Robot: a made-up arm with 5 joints.
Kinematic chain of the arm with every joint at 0, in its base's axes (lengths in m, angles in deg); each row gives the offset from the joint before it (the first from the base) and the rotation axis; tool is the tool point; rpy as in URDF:
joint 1: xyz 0.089 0 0.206 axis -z
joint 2: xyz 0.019 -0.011 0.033 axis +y
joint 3: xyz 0.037 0 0.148 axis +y
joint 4: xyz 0.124 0 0.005 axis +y
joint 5: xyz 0.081 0.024 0 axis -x
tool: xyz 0 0 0 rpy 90 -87.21 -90
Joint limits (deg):
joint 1: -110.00..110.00
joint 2: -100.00..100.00
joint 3: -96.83..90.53
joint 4: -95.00..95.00
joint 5: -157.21..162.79
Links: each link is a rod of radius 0.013 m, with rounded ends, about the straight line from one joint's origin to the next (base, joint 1, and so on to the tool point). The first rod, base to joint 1, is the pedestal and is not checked.
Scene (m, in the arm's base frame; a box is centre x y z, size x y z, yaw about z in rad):
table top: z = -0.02
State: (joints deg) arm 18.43 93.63 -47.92 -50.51 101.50
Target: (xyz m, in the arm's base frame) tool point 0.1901 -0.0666 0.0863
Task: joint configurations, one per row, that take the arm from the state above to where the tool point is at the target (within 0.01 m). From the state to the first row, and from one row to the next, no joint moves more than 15 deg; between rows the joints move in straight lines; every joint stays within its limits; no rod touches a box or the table.
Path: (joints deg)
1: 21.45 88.73 -33.29 -46.77 101.50
2: 24.46 83.82 -18.65 -43.03 101.50
3: 27.48 78.92 -4.02 -39.29 101.50
4: 30.49 74.01 10.62 -35.55 101.50
5: 33.51 69.11 25.25 -31.81 101.50
6: 36.52 64.20 39.89 -28.07 101.50
7: 39.54 59.30 54.52 -24.33 101.50

